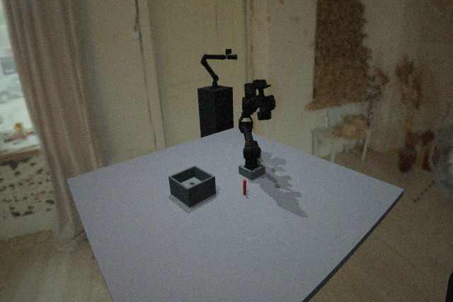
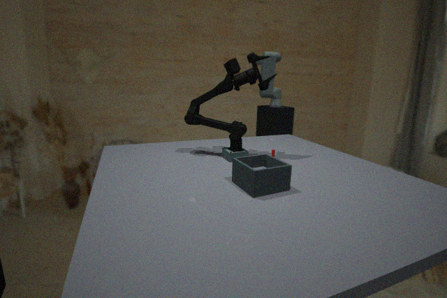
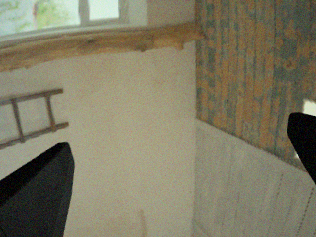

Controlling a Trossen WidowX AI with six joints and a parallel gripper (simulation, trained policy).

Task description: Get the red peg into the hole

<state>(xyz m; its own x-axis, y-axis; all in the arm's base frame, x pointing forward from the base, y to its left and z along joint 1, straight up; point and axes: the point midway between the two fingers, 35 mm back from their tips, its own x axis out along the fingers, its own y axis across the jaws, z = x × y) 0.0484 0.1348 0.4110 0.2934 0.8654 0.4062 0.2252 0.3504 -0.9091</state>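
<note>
My gripper tip is now 110 mm short of the red peg, 60 mm to the left of it and 430 mm above it. Also, from my gripper tip: dark box: 280 mm ahead, 250 mm to the right, 450 mm below.
</note>
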